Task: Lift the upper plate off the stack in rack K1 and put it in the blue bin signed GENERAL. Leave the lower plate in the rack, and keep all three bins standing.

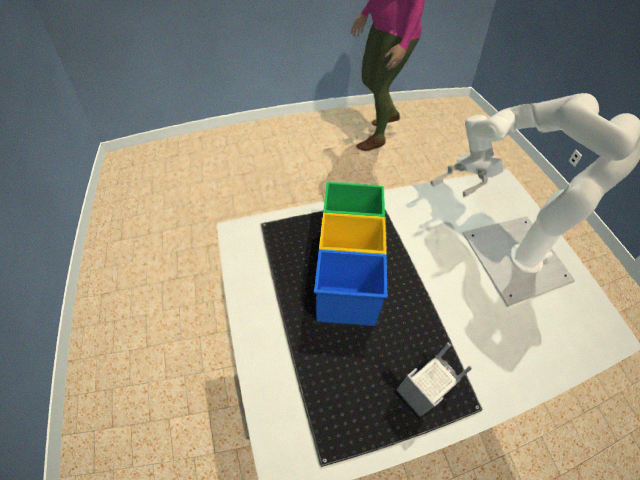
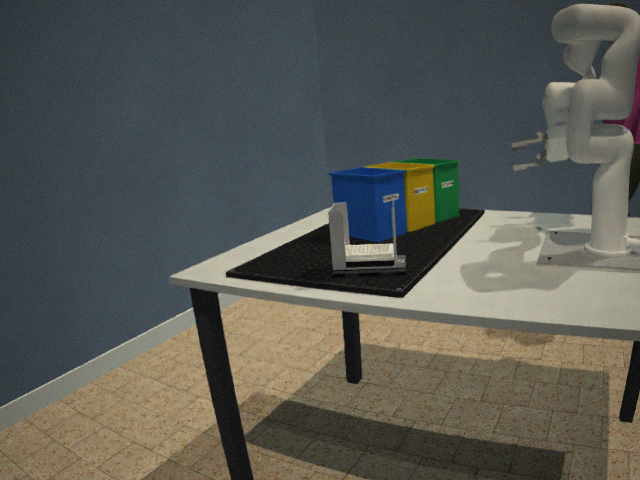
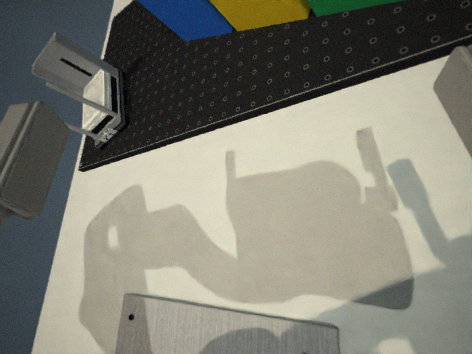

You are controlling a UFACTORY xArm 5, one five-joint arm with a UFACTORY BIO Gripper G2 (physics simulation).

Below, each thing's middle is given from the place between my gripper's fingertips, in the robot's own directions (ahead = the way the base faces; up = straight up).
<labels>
The green bin [image 1: 340, 198] is 300 mm ahead of my hand and 110 mm below it. Round my hand: yellow bin [image 1: 340, 232] (320 mm ahead, 130 mm to the left, 110 mm below); then blue bin [image 1: 350, 287] (350 mm ahead, 260 mm to the left, 110 mm below); then white plate [image 1: 434, 379] (540 mm to the left, 180 mm ahead, 160 mm below).
</labels>
